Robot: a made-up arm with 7 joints.
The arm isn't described. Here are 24 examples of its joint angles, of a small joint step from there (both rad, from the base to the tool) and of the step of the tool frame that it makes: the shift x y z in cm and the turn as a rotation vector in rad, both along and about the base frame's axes.
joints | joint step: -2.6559 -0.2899 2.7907 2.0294 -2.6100 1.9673 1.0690 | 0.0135 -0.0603 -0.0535 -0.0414 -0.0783 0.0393 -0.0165
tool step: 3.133 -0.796 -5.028 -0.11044 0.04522 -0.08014
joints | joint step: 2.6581 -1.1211 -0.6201 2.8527 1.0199 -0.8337 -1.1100 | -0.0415 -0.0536 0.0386 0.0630 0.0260 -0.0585 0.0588
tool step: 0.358 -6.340 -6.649 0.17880 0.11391 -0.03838
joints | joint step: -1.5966 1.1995 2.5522 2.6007 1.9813 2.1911 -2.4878 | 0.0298 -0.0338 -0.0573 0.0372 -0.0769 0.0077 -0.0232
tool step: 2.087 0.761 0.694 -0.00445 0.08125 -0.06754
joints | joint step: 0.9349 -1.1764 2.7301 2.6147 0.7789 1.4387 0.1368 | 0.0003 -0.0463 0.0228 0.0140 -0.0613 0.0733 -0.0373
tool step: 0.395 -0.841 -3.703 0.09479 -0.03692 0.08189
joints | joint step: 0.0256 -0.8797 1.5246 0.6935 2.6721 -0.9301 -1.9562 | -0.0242 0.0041 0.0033 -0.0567 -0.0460 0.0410 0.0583
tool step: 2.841 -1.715 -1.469 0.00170 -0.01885 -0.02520
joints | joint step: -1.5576 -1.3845 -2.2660 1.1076 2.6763 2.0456 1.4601 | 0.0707 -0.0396 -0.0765 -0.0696 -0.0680 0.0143 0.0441
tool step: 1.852 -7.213 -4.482 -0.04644 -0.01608 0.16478
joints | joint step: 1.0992 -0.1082 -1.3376 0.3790 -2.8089 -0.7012 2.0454 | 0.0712 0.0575 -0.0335 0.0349 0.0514 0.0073 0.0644
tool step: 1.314 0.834 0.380 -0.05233 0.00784 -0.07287
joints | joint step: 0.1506 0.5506 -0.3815 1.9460 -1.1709 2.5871 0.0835 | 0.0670 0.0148 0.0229 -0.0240 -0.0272 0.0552 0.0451
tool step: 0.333 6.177 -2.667 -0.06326 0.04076 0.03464
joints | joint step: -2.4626 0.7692 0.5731 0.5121 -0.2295 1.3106 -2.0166 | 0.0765 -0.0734 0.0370 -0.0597 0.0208 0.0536 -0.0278
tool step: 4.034 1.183 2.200 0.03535 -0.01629 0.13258
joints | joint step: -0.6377 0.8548 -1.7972 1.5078 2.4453 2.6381 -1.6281 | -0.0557 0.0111 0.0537 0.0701 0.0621 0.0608 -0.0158
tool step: 0.852 -2.334 -0.508 -0.04447 -0.01617 0.10118
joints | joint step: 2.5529 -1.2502 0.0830 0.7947 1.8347 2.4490 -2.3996 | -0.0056 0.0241 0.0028 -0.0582 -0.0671 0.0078 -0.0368
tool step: -2.906 1.815 -2.727 0.00193 -0.06815 -0.02147
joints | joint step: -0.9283 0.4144 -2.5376 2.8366 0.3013 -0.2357 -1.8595 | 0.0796 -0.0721 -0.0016 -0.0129 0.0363 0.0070 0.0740
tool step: -2.907 6.533 2.391 -0.04983 -0.08568 0.18093
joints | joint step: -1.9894 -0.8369 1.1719 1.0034 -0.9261 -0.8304 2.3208 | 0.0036 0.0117 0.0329 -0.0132 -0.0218 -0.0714 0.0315
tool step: 0.132 0.814 -1.802 0.06119 0.03169 0.08399
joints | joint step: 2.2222 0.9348 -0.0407 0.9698 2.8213 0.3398 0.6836 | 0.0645 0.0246 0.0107 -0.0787 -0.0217 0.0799 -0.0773
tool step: -0.201 -5.921 -2.008 -0.02201 -0.00632 0.16437
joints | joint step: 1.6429 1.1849 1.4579 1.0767 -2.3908 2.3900 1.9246 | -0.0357 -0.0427 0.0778 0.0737 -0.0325 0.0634 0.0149
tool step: -1.084 4.194 6.631 0.10066 0.11441 -0.12265
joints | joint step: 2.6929 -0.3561 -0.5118 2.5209 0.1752 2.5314 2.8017 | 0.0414 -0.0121 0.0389 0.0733 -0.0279 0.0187 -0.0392
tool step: 2.383 -4.074 0.217 0.07817 0.02470 0.07854
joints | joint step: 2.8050 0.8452 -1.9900 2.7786 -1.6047 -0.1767 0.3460 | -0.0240 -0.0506 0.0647 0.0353 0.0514 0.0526 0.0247
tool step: 1.756 -0.545 1.867 -0.00707 0.11758 0.09914
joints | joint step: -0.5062 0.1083 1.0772 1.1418 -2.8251 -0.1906 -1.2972 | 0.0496 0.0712 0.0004 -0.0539 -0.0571 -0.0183 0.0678
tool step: -1.557 1.642 -4.916 -0.00594 0.12860 0.04817
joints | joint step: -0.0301 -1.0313 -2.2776 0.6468 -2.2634 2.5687 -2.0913 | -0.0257 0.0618 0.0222 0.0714 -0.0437 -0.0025 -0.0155
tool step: -5.480 -1.787 2.304 -0.05025 0.12171 -0.03106
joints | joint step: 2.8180 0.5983 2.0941 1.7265 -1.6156 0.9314 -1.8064 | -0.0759 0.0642 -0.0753 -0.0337 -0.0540 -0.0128 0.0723
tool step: -10.167 1.516 -4.323 -0.00927 -0.06460 -0.13983
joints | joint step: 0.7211 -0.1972 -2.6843 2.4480 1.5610 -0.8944 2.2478 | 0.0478 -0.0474 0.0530 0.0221 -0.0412 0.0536 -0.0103
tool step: 0.387 -3.665 -0.950 0.03526 0.02855 0.10867
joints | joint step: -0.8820 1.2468 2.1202 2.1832 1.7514 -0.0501 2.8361 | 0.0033 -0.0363 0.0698 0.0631 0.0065 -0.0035 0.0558
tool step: -2.565 -1.824 4.364 0.10121 -0.05456 0.01397
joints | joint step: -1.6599 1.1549 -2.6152 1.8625 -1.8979 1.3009 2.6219 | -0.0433 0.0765 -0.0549 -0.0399 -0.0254 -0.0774 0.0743
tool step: 0.496 -1.388 -1.215 0.08575 -0.05360 -0.05235
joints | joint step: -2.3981 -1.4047 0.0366 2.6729 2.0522 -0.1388 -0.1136 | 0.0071 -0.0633 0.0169 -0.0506 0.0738 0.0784 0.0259
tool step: 0.693 0.869 -2.680 0.06336 0.13267 0.01338
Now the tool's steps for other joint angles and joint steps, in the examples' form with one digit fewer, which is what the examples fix.
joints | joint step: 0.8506 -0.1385 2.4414 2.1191 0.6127 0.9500 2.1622 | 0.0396 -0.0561 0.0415 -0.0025 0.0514 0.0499 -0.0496
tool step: -1.44 -7.05 -3.11 0.0471 -0.0651 0.1451
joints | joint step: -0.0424 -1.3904 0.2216 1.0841 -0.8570 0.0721 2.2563 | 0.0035 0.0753 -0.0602 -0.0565 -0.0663 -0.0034 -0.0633
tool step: 8.00 -4.14 -0.32 -0.0294 0.1122 -0.1109
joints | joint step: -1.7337 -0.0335 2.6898 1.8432 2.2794 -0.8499 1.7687 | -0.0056 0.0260 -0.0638 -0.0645 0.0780 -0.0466 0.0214
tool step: 3.34 -3.10 -2.49 0.0187 0.1244 -0.0941
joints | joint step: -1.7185 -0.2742 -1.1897 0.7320 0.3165 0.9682 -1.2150 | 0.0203 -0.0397 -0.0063 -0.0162 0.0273 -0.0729 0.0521
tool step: 0.65 -0.36 0.02 -0.0441 0.0175 -0.0791
